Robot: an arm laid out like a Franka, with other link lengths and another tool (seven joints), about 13 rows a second.
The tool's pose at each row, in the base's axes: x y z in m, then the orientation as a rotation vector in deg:
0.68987, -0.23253, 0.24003, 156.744, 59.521, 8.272
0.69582, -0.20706, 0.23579, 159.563, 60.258, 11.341
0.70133, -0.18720, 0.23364, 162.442, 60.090, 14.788
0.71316, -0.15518, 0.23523, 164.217, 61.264, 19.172
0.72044, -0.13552, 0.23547, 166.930, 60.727, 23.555
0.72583, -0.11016, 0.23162, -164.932, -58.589, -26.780
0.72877, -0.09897, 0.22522, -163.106, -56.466, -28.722
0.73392, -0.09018, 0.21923, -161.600, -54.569, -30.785
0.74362, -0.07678, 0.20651, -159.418, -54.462, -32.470
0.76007, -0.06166, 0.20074, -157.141, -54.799, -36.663
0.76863, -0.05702, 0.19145, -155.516, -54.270, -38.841
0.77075, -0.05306, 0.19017, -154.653, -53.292, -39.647
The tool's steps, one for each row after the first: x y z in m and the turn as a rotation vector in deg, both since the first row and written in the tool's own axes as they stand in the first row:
0.02131, -0.01571, 0.00099, 2.164, 2.876, 0.564
0.03860, -0.02714, 0.00078, 4.082, 5.808, 1.702
0.06875, -0.04249, -0.00398, 5.421, 9.257, 1.799
0.08727, -0.05208, -0.00619, 7.138, 12.608, 3.141
0.10810, -0.06798, -0.00565, 9.794, 15.973, 4.423
0.11763, -0.07572, -0.00075, 11.192, 18.003, 5.589
0.12722, -0.08019, 0.00451, 12.161, 19.949, 6.689
0.14317, -0.08665, 0.01633, 13.315, 21.877, 6.513
0.16541, -0.08840, 0.02222, 13.298, 25.178, 6.163
0.17473, -0.08841, 0.03192, 13.792, 27.165, 6.367
0.17893, -0.09023, 0.03288, 14.391, 28.098, 6.918

